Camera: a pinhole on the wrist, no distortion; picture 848 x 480 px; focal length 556.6 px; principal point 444.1 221.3 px. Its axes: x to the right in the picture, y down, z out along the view. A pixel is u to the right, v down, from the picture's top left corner.
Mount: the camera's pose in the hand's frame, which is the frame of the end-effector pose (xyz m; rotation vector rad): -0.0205 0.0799 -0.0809 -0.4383 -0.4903 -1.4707
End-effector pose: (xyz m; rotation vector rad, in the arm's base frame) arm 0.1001 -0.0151 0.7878 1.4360 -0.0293 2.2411
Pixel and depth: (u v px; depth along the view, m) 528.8 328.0 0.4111
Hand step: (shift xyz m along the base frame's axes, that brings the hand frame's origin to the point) 0.1325 -0.2965 0.2300
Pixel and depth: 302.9 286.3 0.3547
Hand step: -0.0042 -0.3581 0.1566
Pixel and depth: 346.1 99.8 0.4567
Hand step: 0.1027 -0.4728 0.0803
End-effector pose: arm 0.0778 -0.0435 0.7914 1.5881 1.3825 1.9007
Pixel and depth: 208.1 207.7 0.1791
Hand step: 0.1143 -0.1338 0.1729
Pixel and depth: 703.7 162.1 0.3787
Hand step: 0.3632 0.0323 0.0489
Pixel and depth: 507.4 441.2 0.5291
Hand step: 0.4021 0.1413 0.3404
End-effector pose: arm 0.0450 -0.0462 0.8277 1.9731 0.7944 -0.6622
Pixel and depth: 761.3 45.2 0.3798
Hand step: -0.0679 -0.3922 -0.0024
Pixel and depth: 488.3 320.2 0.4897
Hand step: 0.2240 -0.4233 -0.0210
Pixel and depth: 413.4 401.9 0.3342
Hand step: 0.2352 -0.2605 0.0149
